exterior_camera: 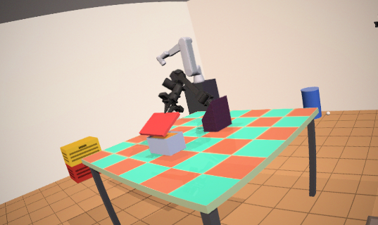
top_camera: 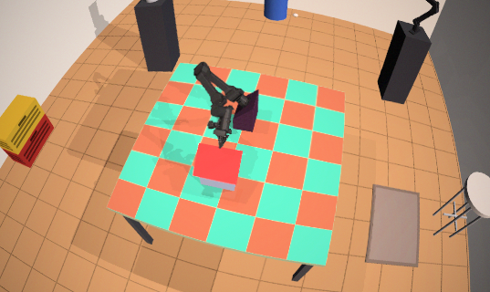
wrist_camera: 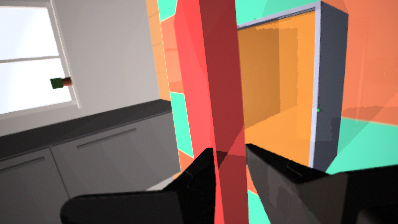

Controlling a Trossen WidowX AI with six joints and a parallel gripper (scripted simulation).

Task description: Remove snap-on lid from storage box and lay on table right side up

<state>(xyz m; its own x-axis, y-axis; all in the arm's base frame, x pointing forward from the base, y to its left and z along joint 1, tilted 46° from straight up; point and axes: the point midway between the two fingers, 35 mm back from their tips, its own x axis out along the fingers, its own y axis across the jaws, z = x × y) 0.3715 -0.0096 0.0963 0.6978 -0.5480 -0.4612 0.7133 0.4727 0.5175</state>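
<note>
Right now my gripper tip is 70 mm short of the red lid, 40 mm above it and 10 mm to the left of it. Also, from my gripper tip: grey storage box 160 mm below, 50 mm ahead, 10 mm to the right.
</note>
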